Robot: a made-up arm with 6 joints. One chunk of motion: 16 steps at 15 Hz.
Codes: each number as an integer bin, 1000 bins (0 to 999) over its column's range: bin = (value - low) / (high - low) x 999, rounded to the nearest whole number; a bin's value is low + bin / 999 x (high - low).
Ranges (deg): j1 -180.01..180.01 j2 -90..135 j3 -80.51..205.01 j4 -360.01..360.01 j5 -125..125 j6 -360.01..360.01
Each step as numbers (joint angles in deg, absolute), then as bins.
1 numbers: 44.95 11.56 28.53 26.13 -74.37 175.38
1 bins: 624 451 382 536 202 743
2 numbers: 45.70 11.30 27.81 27.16 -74.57 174.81
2 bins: 626 450 379 537 202 742
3 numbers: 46.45 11.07 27.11 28.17 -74.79 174.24
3 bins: 628 449 377 539 201 741
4 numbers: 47.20 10.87 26.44 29.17 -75.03 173.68
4 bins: 630 448 374 540 200 740
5 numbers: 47.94 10.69 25.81 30.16 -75.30 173.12
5 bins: 633 447 372 541 199 740
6 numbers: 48.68 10.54 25.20 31.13 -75.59 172.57
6 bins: 635 446 370 543 197 739
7 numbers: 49.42 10.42 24.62 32.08 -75.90 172.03
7 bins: 637 446 368 544 196 738
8 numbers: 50.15 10.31 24.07 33.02 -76.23 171.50
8 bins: 639 445 366 545 195 737
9 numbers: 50.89 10.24 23.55 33.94 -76.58 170.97
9 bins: 641 445 364 547 193 737
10 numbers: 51.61 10.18 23.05 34.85 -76.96 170.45
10 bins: 643 445 362 548 192 736
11 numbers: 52.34 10.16 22.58 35.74 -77.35 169.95
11 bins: 645 445 361 549 190 735
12 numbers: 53.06 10.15 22.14 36.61 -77.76 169.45
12 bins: 647 445 359 550 189 735
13 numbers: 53.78 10.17 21.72 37.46 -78.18 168.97
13 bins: 649 445 358 551 187 734
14 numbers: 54.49 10.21 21.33 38.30 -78.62 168.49
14 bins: 651 445 356 553 185 733
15 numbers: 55.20 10.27 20.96 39.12 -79.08 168.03
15 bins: 653 445 355 554 183 733
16 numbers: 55.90 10.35 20.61 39.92 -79.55 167.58
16 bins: 655 446 354 555 182 732
